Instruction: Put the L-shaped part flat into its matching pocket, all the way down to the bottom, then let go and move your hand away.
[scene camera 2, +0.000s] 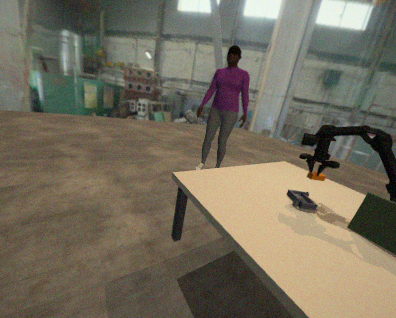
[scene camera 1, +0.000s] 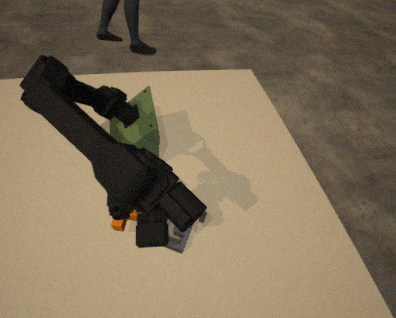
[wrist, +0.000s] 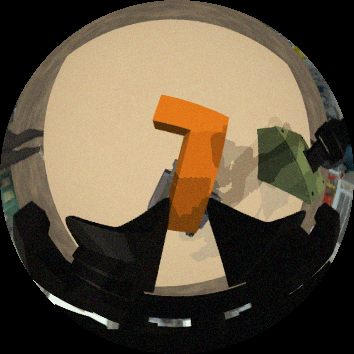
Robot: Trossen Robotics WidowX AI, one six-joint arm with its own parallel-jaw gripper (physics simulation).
Labels:
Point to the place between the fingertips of my gripper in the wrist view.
At 188, 202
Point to an orange L-shaped part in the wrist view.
203, 129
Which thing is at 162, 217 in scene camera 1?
My gripper.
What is my gripper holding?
An orange L-shaped part.

